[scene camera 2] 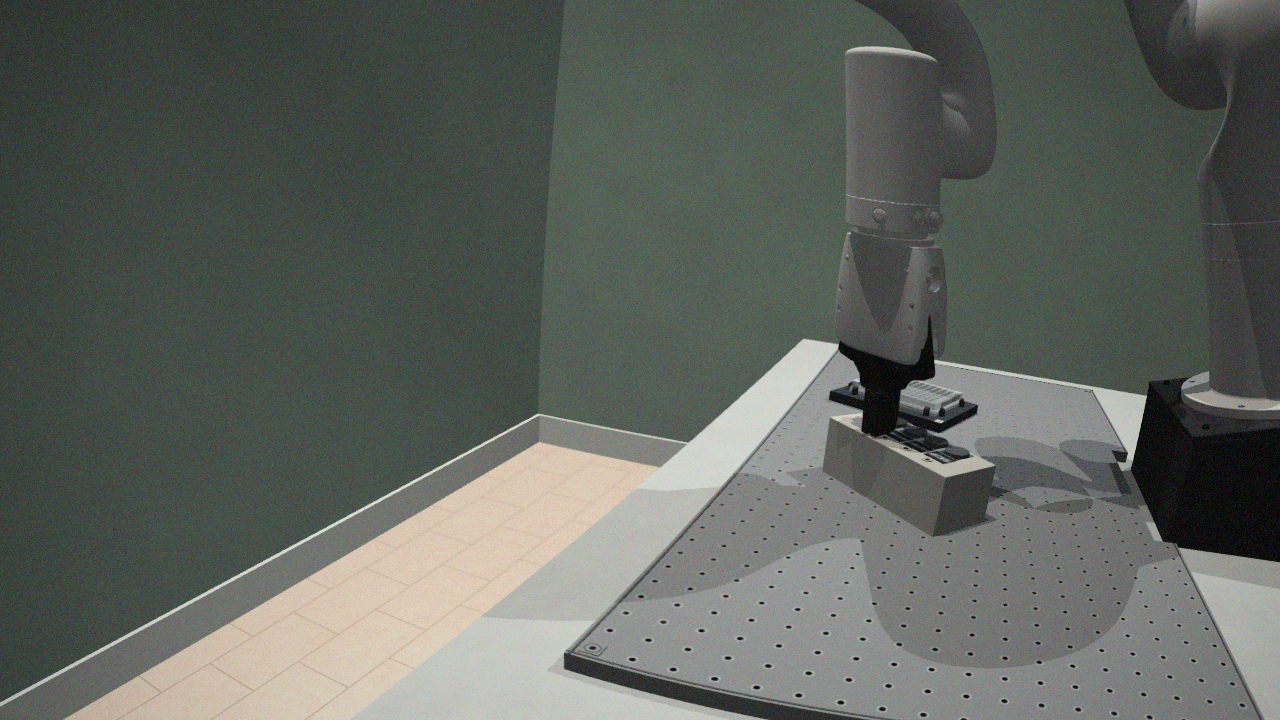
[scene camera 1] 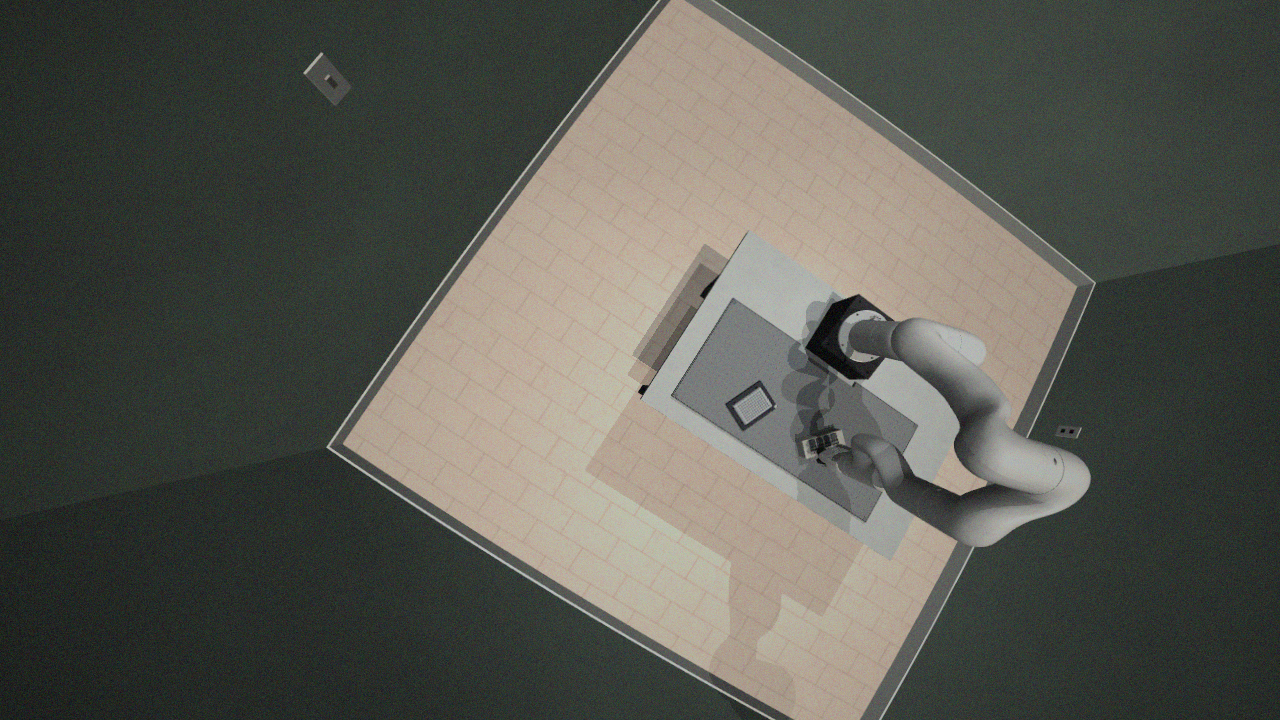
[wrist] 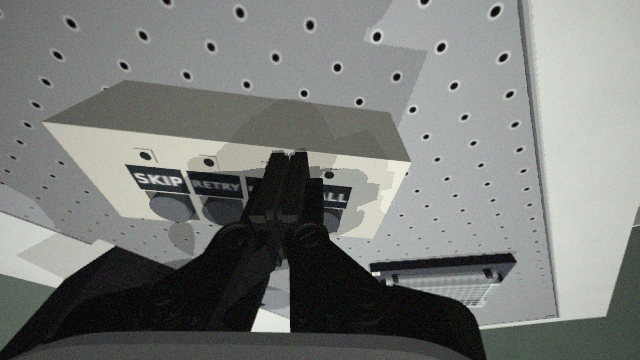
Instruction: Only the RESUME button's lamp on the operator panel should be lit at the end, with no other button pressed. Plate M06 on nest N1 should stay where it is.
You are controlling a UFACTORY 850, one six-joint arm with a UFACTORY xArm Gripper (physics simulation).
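The cream operator panel [scene camera 1: 808, 447] [scene camera 2: 881, 474] [wrist: 100, 160] stands on the perforated board. In the wrist view the SKIP button [wrist: 172, 207], RETRY button [wrist: 221, 211] and partly hidden CALL button [wrist: 332, 221] show; their lamps [wrist: 145, 156] [wrist: 208, 162] [wrist: 329, 175] look dark. My gripper [scene camera 2: 877, 431] [wrist: 294, 176] is shut and empty, fingers pointing down at the panel's top between RETRY and CALL. It hides the third button and its lamp; contact cannot be told. Plate M06 [scene camera 1: 751, 405] [scene camera 2: 932, 395] [wrist: 450, 289] lies on nest N1 [scene camera 1: 734, 416] [scene camera 2: 950, 422] [wrist: 450, 261].
The perforated board [scene camera 1: 716, 358] [scene camera 2: 769, 617] [wrist: 350, 50] lies on the pale table [scene camera 1: 769, 268] [scene camera 2: 501, 662] [wrist: 575, 150]. The nest is beyond the panel in scene camera 2. The arm's black base block [scene camera 1: 832, 340] [scene camera 2: 1208, 492] stands at the board's side.
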